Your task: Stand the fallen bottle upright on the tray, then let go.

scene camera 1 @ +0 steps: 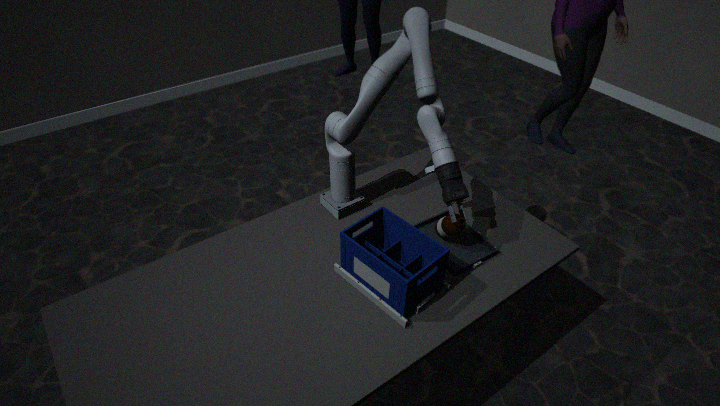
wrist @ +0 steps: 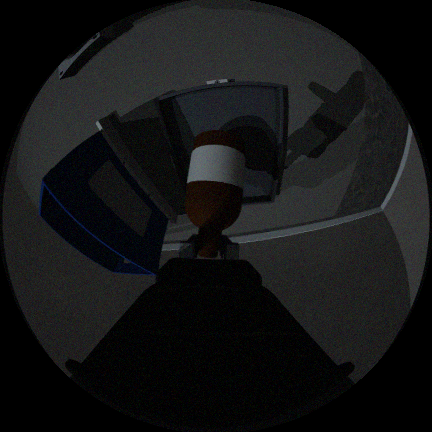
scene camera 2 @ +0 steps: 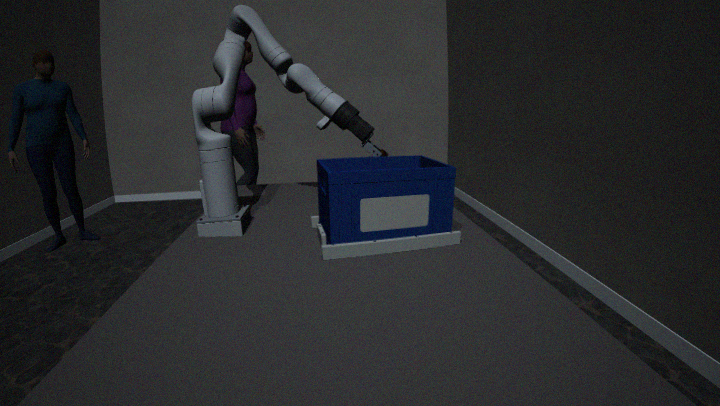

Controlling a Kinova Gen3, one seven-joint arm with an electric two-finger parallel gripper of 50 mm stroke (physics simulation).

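Pixels of known places: gripper, fingertip midpoint: (scene camera 1: 459,221) (wrist: 208,242) (scene camera 2: 380,155); arm's base, link origin: (scene camera 1: 343,195) (scene camera 2: 223,212).
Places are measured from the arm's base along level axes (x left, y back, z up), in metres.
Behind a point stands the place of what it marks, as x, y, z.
The brown bottle (scene camera 1: 452,225) @(0.185, -0.407, 0.093) (scene camera 2: 384,152) @(0.188, -0.429, 0.124) (wrist: 215,202) @(0.215, -0.362, 0.098) with a white label is held by its neck. In scene camera 1 its body is tilted, with the label end toward the left, over the dark tray (scene camera 1: 476,248) @(0.294, -0.431, -0.039) (wrist: 200,107) @(0.199, -0.280, -0.039). My gripper (scene camera 1: 456,213) @(0.201, -0.418, 0.113) (scene camera 2: 375,148) @(0.201, -0.418, 0.113) (wrist: 208,242) @(0.201, -0.418, 0.113) is shut on the bottle's neck and slants downward. In the wrist view the label and base end reach away from the fingers, in front of the tray. In scene camera 2 the crate hides most of the bottle and the tray. Whether the base touches the tray is unclear.
A blue crate (scene camera 1: 369,276) @(-0.135, -0.431, 0.039) (scene camera 2: 342,201) @(-0.161, -0.330, 0.072) (wrist: 75,200) @(0.028, -0.320, 0.111) with dividers stands close beside the tray, inside a pale low rail (scene camera 1: 370,295) @(-0.141, -0.452, -0.022) (scene camera 2: 393,245) @(-0.146, -0.433, -0.027). The arm's base (scene camera 1: 341,201) @(-0.027, -0.037, 0.007) (scene camera 2: 220,225) @(-0.066, -0.017, -0.014) is behind the crate. Two people stand beyond the table.
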